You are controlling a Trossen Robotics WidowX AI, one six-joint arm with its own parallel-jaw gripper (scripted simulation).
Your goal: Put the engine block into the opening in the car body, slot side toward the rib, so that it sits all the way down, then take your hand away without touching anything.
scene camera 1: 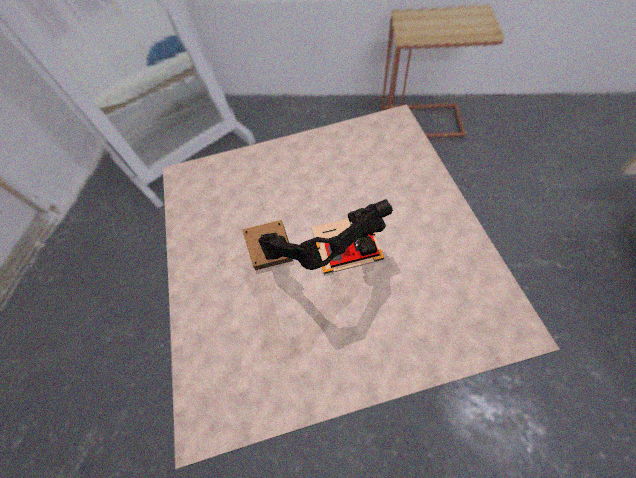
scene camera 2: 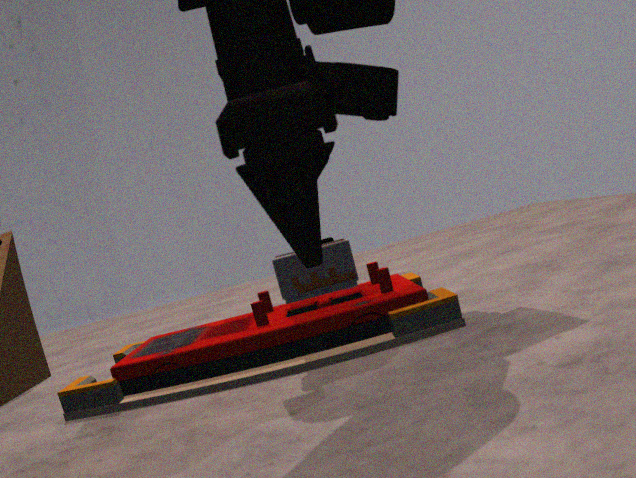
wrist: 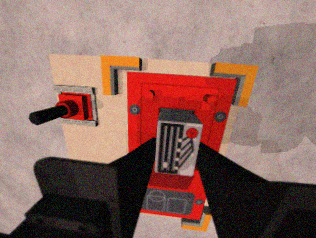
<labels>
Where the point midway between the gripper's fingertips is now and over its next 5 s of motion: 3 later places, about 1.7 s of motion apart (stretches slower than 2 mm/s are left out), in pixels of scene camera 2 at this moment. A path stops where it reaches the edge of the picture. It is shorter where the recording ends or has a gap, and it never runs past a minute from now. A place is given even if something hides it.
My gripper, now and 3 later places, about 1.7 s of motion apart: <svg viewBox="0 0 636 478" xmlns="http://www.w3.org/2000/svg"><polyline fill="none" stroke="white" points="313,264 315,269 316,274 318,280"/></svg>
</labels>
